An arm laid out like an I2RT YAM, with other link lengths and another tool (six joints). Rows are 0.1 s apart.
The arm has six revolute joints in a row. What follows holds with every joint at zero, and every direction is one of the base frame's. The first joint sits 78.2 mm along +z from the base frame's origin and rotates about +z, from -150 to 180 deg. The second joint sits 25.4 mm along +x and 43.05 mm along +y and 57.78 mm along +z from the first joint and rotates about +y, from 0 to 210 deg. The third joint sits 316.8 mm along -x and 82.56 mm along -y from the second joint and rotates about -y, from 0 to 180 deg. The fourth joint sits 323.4 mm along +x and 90.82 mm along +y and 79.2 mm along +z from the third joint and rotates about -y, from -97 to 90 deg. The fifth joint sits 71.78 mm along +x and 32.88 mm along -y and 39.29 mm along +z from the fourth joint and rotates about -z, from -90 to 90 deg. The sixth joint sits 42.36 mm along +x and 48.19 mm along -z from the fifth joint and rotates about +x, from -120 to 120 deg. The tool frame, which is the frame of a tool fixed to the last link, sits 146 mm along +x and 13 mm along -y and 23 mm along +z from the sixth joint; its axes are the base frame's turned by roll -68.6, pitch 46.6 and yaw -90 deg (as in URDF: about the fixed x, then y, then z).
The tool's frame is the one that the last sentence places.
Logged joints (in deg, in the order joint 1, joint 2, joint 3, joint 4, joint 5, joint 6), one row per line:
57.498 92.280 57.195 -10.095 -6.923 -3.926
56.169 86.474 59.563 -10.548 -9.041 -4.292
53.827 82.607 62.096 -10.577 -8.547 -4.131
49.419 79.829 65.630 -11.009 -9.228 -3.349
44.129 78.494 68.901 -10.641 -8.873 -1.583
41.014 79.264 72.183 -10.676 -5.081 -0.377
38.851 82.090 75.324 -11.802 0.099 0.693
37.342 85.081 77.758 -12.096 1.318 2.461
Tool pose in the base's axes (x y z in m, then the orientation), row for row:
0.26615 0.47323 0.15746 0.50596 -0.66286 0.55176 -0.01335
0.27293 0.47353 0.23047 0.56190 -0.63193 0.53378 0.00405
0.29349 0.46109 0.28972 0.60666 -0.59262 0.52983 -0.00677
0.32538 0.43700 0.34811 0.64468 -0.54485 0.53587 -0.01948
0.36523 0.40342 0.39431 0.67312 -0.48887 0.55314 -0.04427
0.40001 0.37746 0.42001 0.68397 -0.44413 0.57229 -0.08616
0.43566 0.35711 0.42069 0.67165 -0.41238 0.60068 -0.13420
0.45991 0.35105 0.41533 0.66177 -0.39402 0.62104 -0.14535
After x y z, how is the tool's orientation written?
As a quaternion, w x y z.
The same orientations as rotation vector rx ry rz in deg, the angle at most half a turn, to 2 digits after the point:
-91.61 76.26 -1.85
-85.27 72.03 0.55
-78.50 70.18 -0.90
-71.07 69.90 -2.54
-63.05 71.34 -5.71
-57.04 73.50 -11.07
-53.22 77.52 -17.32
-51.05 80.46 -18.83

